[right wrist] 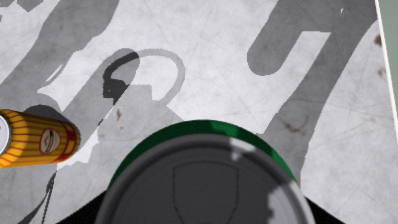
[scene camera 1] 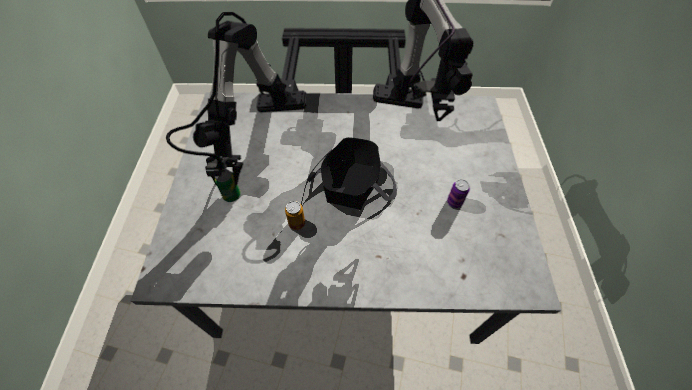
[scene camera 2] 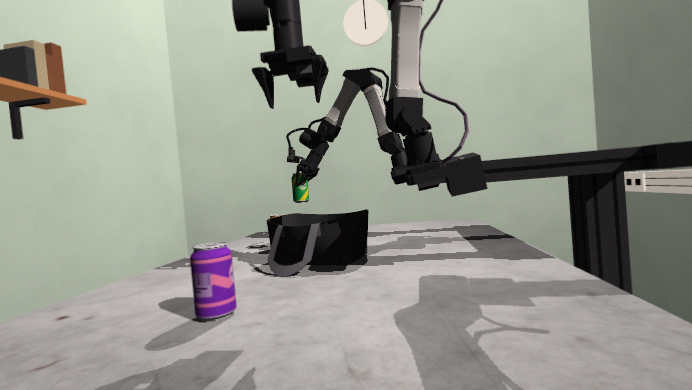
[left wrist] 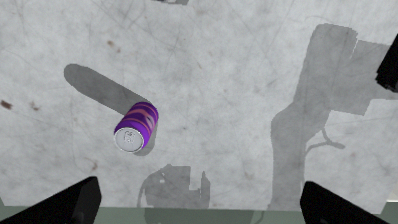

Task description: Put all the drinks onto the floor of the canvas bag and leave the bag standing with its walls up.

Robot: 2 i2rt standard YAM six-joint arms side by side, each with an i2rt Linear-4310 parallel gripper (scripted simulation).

The pictures show: the left gripper and a black canvas bag.
The left gripper is seen too in the left wrist view.
